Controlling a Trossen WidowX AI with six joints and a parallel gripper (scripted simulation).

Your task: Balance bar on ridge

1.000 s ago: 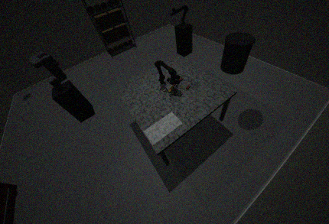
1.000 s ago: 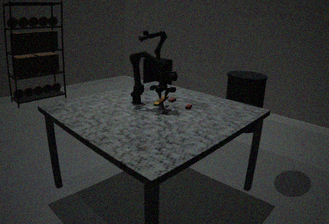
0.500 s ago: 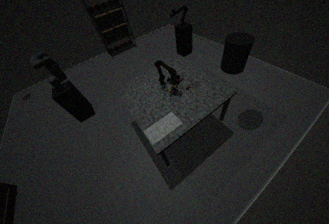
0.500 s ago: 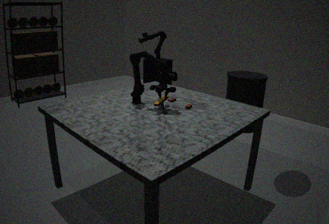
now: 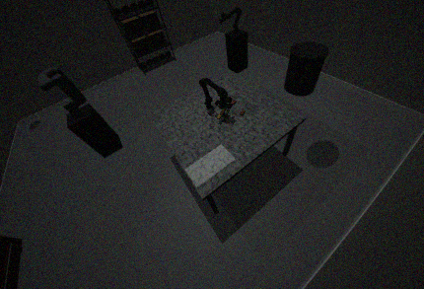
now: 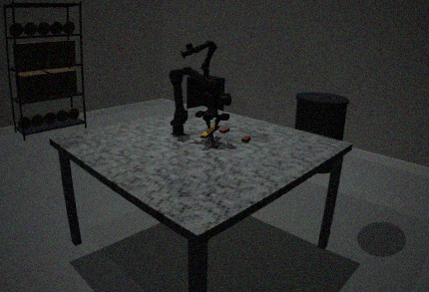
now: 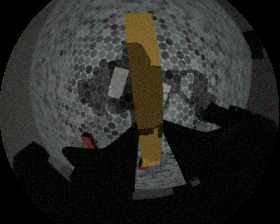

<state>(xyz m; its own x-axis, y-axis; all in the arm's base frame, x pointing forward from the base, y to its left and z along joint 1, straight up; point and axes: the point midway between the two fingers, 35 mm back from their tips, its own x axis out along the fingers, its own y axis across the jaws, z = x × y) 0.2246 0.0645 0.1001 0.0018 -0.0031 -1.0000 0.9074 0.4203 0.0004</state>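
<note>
Right now the yellow bar is 1 cm ahead of my gripper tip and 3 cm to the right of it.
</note>
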